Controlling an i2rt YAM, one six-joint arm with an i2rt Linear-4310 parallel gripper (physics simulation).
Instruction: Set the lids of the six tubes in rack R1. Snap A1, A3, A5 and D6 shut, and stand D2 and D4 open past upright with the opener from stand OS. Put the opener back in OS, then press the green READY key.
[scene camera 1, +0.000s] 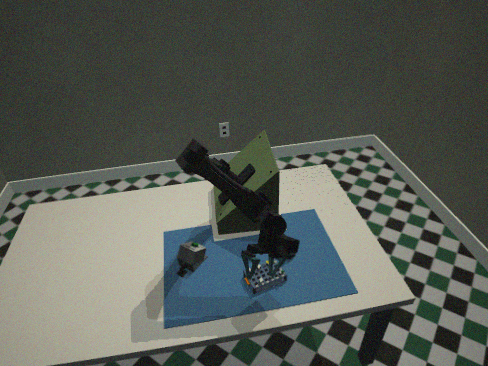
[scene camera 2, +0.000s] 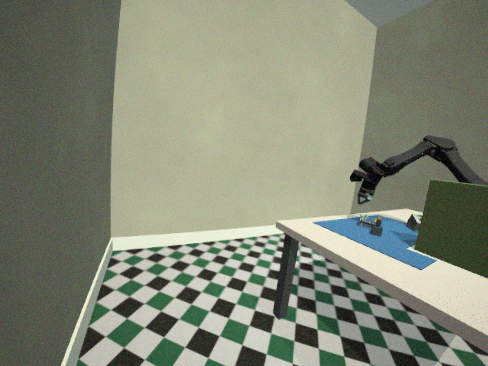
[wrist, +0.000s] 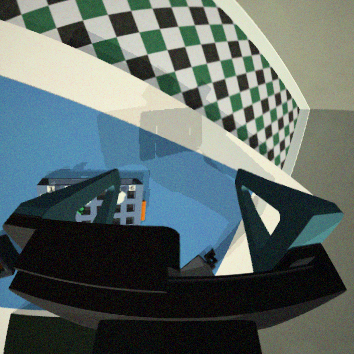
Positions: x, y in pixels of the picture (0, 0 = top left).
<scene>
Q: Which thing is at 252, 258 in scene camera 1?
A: My gripper.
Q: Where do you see a blue mat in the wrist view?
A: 55, 137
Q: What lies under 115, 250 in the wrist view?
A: My gripper.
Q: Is my gripper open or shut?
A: Open.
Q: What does my gripper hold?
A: Nothing.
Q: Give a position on a blue mat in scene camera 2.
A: At 396, 237
</scene>
